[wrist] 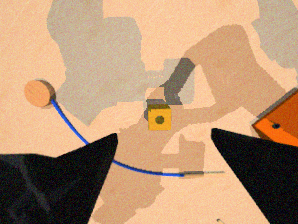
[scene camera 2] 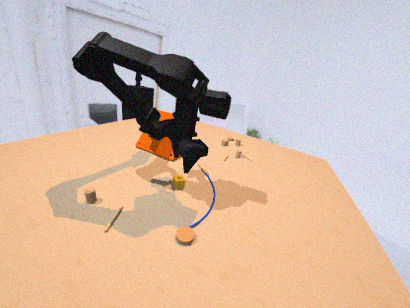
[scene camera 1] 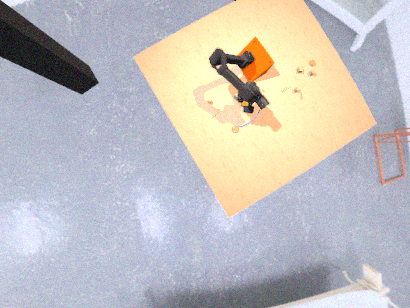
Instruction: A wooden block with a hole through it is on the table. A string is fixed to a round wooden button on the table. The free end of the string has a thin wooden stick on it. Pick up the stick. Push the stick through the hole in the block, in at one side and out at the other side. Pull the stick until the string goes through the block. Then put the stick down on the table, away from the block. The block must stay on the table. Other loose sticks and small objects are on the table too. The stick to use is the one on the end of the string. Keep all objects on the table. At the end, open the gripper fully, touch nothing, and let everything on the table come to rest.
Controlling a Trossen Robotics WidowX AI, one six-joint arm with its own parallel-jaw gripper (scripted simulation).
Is my gripper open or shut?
Open.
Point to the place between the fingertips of my gripper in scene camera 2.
180,164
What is my gripper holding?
Nothing.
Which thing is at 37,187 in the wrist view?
My gripper.
